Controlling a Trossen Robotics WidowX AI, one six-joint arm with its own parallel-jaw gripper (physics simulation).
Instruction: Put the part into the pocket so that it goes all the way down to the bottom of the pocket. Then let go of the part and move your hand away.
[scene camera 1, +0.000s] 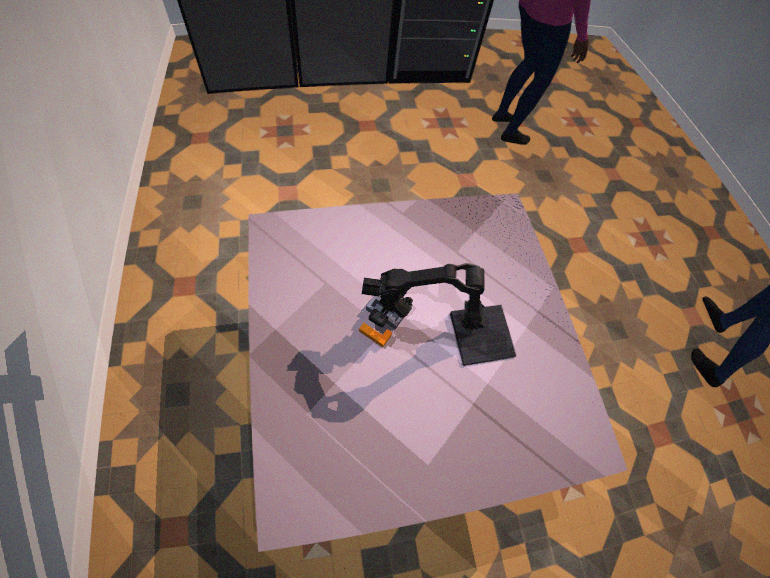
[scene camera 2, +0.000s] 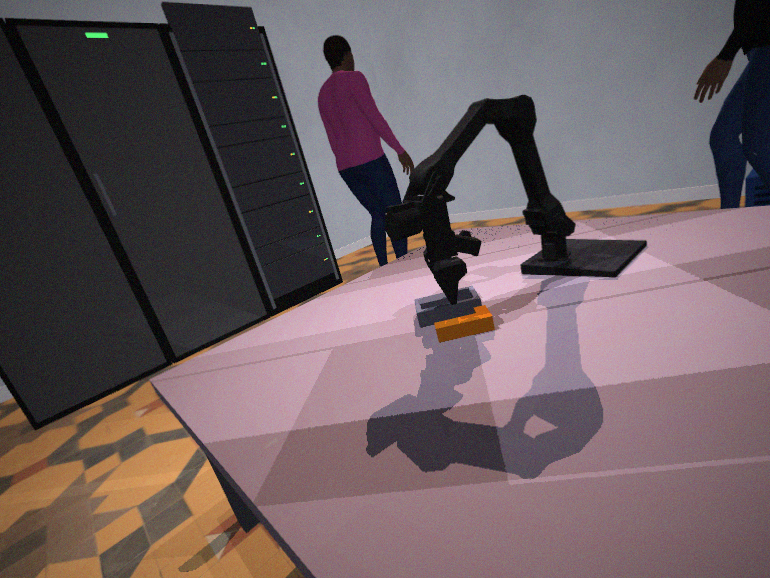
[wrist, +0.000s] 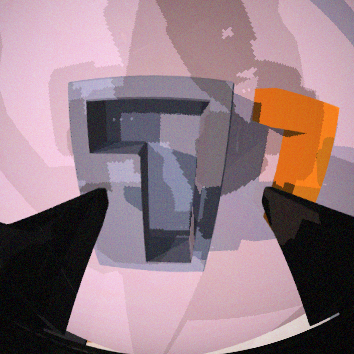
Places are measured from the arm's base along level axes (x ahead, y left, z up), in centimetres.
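Where they show: gripper, fingertip midpoint: (scene camera 1: 386, 312) (scene camera 2: 449, 297) (wrist: 186, 195); arm's base, origin of the base link: (scene camera 1: 470, 322) (scene camera 2: 554, 256).
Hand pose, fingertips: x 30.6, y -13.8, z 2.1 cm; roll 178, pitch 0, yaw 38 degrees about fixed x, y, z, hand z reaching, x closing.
Each offset is from my fingertips to the top centre of the thing. Level surfaces: height alone.
The orange L-shaped part @(dx +6.0, dy +5.3, dz -1.5 cm) (scene camera 1: 375, 335) (scene camera 2: 464, 326) (wrist: 302, 145) lies flat on the table, outside the pocket. The grey block @(dx -1.4, dy -2.1, dz -0.9 cm) (scene camera 2: 427, 316) (wrist: 150, 88) with the L-shaped pocket lies beside it, and the wrist view shows the pocket empty. In the wrist view the part is to the right of the block, with a narrow gap between them. My gripper (scene camera 1: 391, 311) (scene camera 2: 452, 301) (wrist: 186, 195) is open and holds nothing. It is over the block, pointing down. Its right finger hides the lower end of the part in the wrist view.
The pink table @(dz -4.5 cm) (scene camera 1: 429, 404) (scene camera 2: 621, 435) carries the arm's black base plate (scene camera 1: 488, 347) (scene camera 2: 600, 258), right of the block in both scene views. Dark cabinets (scene camera 1: 248, 46) (scene camera 2: 93, 186) and two standing people are beyond the table. Shadows of the arm fall across the table.
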